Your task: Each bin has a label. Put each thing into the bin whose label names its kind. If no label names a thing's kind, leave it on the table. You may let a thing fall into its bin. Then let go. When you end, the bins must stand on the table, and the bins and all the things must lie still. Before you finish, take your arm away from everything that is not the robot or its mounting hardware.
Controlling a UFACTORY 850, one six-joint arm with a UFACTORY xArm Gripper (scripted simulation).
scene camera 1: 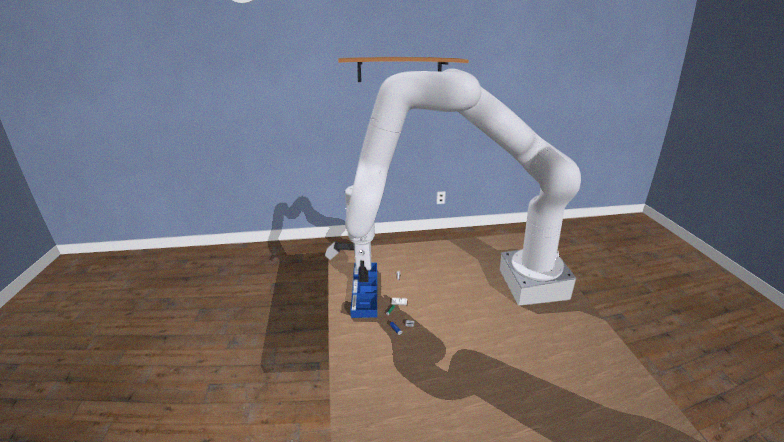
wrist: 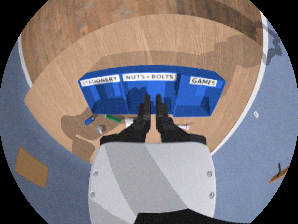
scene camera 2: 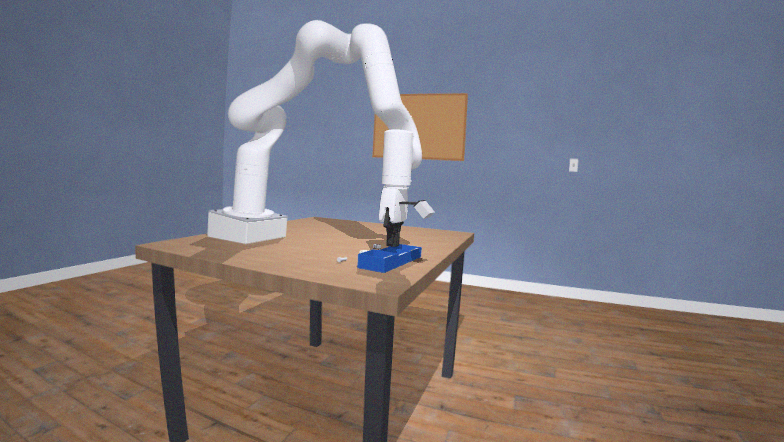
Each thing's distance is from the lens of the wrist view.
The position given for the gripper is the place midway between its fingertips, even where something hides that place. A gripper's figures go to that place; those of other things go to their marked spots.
gripper [wrist: 153,102]: 14 cm
blue bin [wrist: 134,81]: 15 cm
